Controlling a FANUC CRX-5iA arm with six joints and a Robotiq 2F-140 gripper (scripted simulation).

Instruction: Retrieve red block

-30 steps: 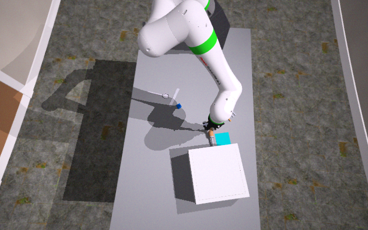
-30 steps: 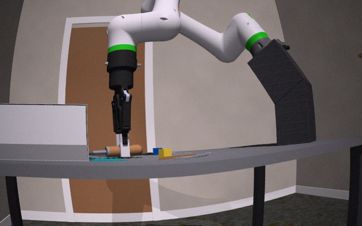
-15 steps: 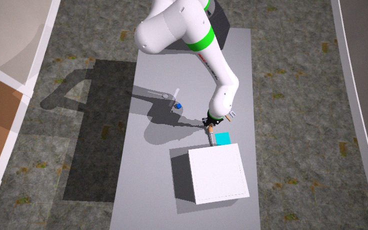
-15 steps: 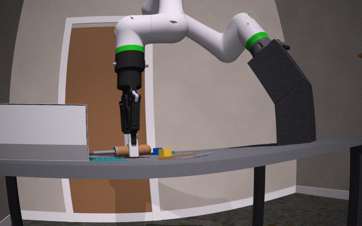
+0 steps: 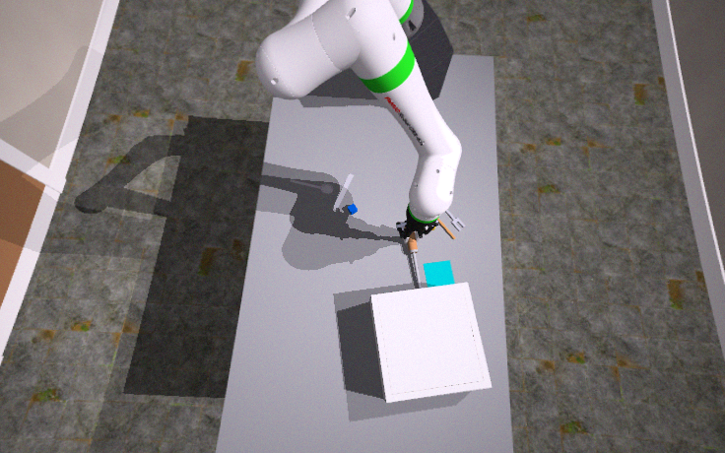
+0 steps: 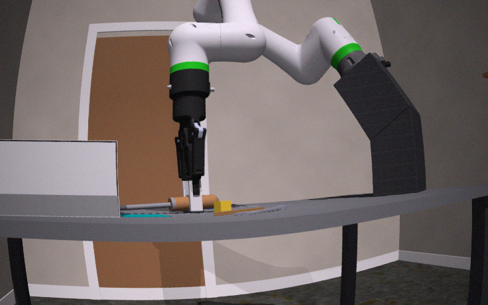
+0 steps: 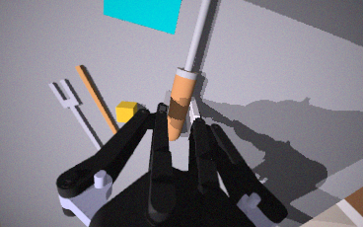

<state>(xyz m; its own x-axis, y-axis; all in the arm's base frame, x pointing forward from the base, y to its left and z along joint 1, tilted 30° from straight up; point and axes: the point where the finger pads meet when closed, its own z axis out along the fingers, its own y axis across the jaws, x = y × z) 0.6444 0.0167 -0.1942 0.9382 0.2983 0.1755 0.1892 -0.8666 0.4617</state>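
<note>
Right now my hand is 50 mm past the yellow block, 70 mm to the right of it and 30 mm above it. From my hand the other things lie so: orange stick 80 mm behind, 100 mm to the left, 30 mm below; then long grey hook tool 120 mm ahead, 60 mm to the left, 20 mm below; then teal square 120 mm ahead, 100 mm to the left, 40 mm below.
</note>
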